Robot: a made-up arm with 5 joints. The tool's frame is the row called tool.
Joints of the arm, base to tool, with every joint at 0 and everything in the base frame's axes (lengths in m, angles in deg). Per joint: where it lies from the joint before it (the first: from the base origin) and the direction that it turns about. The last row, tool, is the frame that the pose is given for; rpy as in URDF.
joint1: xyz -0.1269 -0.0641 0.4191 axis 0 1 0
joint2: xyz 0.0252 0.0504 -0.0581 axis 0 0 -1
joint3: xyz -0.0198 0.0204 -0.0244 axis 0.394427 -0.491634 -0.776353
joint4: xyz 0.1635 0.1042 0.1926 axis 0 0 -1
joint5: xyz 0.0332 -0.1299 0.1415 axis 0 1 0
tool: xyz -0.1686 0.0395 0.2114 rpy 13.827 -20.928 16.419
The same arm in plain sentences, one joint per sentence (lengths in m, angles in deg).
The arm has five revolute joints in a row. What follows holds with every joint at zero, and every direction is one of the base frame's. Joint 1 lies 0.1269 m along -x and 0.0641 m along -y and 0.4191 m along +z from the base frame's origin and turns about +y. Joint 2 lies 0.0252 m along +x and 0.0504 m along +y and 0.0581 m along -z from joint 1 and turns about -z. Joint 3 lies 0.0198 m along -x and 0.0204 m along +y and 0.0244 m along -z from joint 2 and turns about the direction (0.394396, -0.491595, -0.776393). Joint 4 lies 0.1635 m along +x and 0.1042 m along +y and 0.1926 m along +z from joint 3 and turns about -z. Joint 5 lies 0.0332 m along +x and 0.1299 m along -y and 0.1415 m along +z from joint 4 and turns about +y. The tool frame, which is the frame that the pose is given for, lies 0.1686 m along -x and 0.0395 m along +y and 0.2114 m along +z from joint 5; its axes are the base frame's turned by roll 13.83, pitch -20.93 and yaw 16.42 deg (as in URDF: about the fixed x, then y, then z).
